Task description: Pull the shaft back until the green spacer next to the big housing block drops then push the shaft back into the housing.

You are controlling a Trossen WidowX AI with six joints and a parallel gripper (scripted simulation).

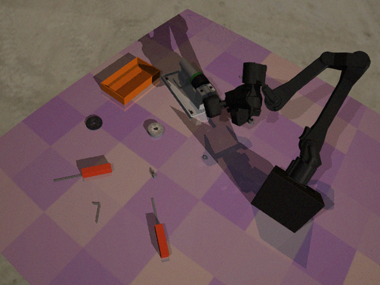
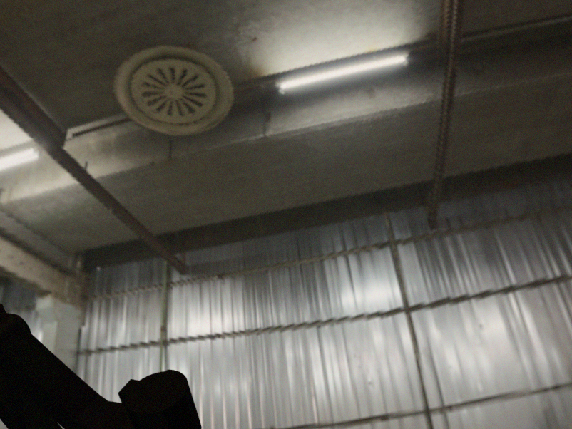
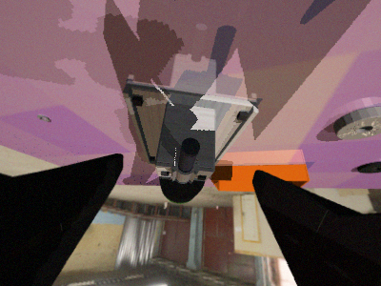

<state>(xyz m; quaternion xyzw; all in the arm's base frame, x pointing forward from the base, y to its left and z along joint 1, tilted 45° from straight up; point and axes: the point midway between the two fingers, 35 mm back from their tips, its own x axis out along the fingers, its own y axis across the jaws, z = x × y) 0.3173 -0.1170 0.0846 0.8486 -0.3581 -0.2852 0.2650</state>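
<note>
My gripper tip is 11 cm short of the green spacer, 6 cm to the left of it and 2 cm above it. From my gripper tip the other things lie so: orange tray: 34 cm ahead, 4 cm to the left, 9 cm below; then silver gear: 13 cm ahead, 17 cm to the left, 9 cm below.
</note>
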